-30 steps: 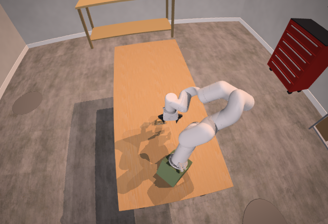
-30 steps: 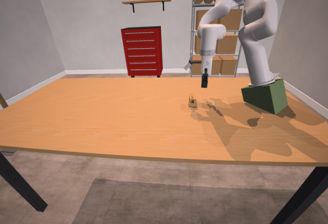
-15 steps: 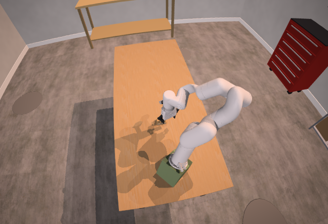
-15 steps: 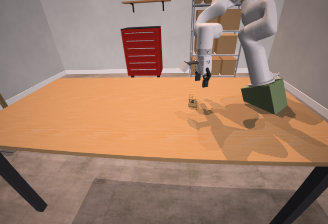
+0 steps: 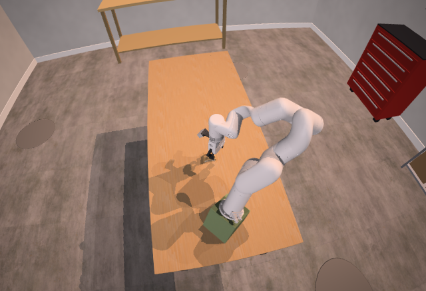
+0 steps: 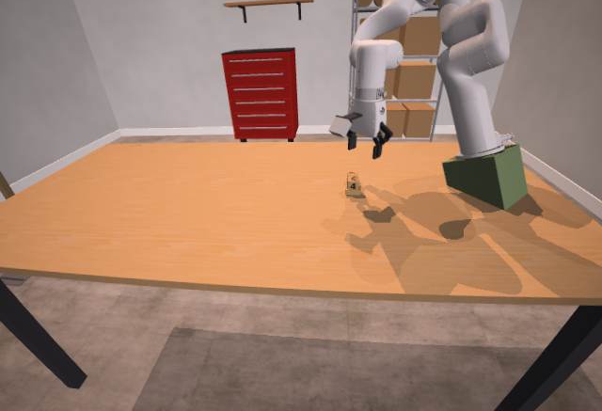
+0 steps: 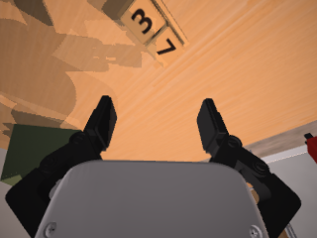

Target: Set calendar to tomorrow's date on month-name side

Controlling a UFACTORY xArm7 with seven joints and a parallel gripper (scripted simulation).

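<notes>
My hand is 8 cm above the digit cube, 5 cm to the right of it and 4 cm short of it. Also, from my hand: wooden tray: 10 cm below, 3 cm to the left, 3 cm ahead.
</notes>
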